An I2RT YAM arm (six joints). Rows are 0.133 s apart.
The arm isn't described. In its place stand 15 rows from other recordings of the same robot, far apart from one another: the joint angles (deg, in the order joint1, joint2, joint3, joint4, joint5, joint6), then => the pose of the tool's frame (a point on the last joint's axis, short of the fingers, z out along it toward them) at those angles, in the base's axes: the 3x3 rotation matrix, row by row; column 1 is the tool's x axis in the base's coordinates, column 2 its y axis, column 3 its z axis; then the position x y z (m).
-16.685, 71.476, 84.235, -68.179, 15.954, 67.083 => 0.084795, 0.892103, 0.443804; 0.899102, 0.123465, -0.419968; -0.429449, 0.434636, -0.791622; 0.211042, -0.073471, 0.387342
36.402, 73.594, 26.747, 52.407, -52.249, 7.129 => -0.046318, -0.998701, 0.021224; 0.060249, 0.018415, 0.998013; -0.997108, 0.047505, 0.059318; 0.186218, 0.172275, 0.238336
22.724, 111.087, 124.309, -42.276, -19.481, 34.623 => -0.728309, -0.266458, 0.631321; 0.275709, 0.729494, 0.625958; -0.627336, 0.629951, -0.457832; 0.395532, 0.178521, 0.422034
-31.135, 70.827, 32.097, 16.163, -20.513, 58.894 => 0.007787, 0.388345, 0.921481; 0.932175, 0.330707, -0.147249; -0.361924, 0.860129, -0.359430; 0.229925, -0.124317, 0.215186
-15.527, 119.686, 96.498, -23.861, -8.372, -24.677 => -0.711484, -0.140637, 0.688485; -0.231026, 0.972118, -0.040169; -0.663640, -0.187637, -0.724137; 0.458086, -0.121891, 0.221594
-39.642, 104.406, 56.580, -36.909, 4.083, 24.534 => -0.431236, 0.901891, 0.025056; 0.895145, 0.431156, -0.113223; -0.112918, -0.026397, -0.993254; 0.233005, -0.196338, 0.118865
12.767, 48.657, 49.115, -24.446, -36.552, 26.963 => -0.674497, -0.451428, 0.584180; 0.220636, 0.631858, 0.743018; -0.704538, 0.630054, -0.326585; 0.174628, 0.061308, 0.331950
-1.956, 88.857, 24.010, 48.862, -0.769, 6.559 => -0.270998, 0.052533, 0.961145; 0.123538, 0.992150, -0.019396; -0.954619, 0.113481, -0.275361; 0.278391, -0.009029, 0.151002
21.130, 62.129, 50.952, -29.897, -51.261, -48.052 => 0.166042, -0.973241, 0.158849; -0.434798, 0.072326, 0.897619; -0.885088, -0.218110, -0.411154; 0.196268, 0.105622, 0.294992
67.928, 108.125, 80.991, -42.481, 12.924, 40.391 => -0.834606, -0.437394, 0.334842; -0.377503, 0.896842, 0.230577; -0.401154, 0.066037, -0.913627; 0.152197, 0.354154, 0.204170
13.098, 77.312, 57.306, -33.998, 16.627, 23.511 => -0.743872, 0.265441, 0.613348; 0.219378, 0.963872, -0.151075; -0.631290, 0.022175, -0.775230; 0.271417, 0.052692, 0.256147
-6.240, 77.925, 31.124, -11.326, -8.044, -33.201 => -0.725091, -0.433666, 0.534955; -0.466139, 0.880877, 0.082275; -0.506910, -0.189707, -0.840865; 0.233066, -0.020472, 0.141356
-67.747, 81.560, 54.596, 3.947, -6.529, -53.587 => -0.795992, 0.403139, 0.451525; -0.165918, 0.572061, -0.803254; -0.582123, -0.714300, -0.388468; 0.127764, -0.301561, 0.274266
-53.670, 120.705, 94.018, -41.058, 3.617, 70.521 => 0.588502, 0.789748, 0.173102; 0.787898, -0.512188, -0.341878; -0.181337, 0.337582, -0.923664; 0.260126, -0.357521, 0.182696
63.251, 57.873, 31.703, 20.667, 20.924, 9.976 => -0.159288, -0.656432, 0.737376; 0.043480, 0.741523, 0.669517; -0.986274, 0.138707, -0.089574; 0.116091, 0.202084, 0.272586
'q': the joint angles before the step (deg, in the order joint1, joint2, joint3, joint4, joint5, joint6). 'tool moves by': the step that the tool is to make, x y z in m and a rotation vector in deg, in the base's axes. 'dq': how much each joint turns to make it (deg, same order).
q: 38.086 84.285 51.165 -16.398 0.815 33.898
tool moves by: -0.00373 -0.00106 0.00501 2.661 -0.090 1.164
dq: 0.008 -1.596 -0.714 0.834 -2.294 0.479
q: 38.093 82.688 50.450 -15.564 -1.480 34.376
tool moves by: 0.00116 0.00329 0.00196 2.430 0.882 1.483
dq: 0.027 0.355 0.502 0.689 -2.794 0.592
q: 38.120 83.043 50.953 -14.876 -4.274 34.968
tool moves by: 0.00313 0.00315 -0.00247 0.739 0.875 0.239
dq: -0.013 1.240 0.545 0.511 -0.993 0.582
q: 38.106 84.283 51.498 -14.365 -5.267 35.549
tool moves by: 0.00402 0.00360 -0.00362 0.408 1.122 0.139
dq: -0.033 1.630 0.773 0.281 -0.863 0.561
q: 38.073 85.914 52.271 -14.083 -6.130 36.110
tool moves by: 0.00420 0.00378 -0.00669 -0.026 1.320 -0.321
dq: 0.030 2.017 0.567 0.483 -0.358 0.795
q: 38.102 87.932 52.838 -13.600 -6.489 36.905
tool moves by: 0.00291 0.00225 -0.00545 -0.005 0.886 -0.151
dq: -0.042 1.425 0.247 0.529 -0.338 0.441
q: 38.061 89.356 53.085 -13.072 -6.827 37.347
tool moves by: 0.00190 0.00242 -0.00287 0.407 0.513 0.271
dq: 0.062 0.948 0.265 0.562 -0.619 0.258
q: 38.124 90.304 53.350 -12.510 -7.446 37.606
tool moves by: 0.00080 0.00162 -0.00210 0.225 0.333 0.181
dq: 0.100 0.576 0.088 0.391 -0.344 0.189
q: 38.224 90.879 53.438 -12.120 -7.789 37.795
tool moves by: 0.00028 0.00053 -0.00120 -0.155 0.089 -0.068
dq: 0.057 0.262 0.020 0.083 0.132 0.053
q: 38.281 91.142 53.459 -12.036 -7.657 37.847
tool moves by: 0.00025 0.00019 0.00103 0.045 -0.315 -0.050
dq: 0.017 -0.085 0.089 0.094 0.165 -0.053
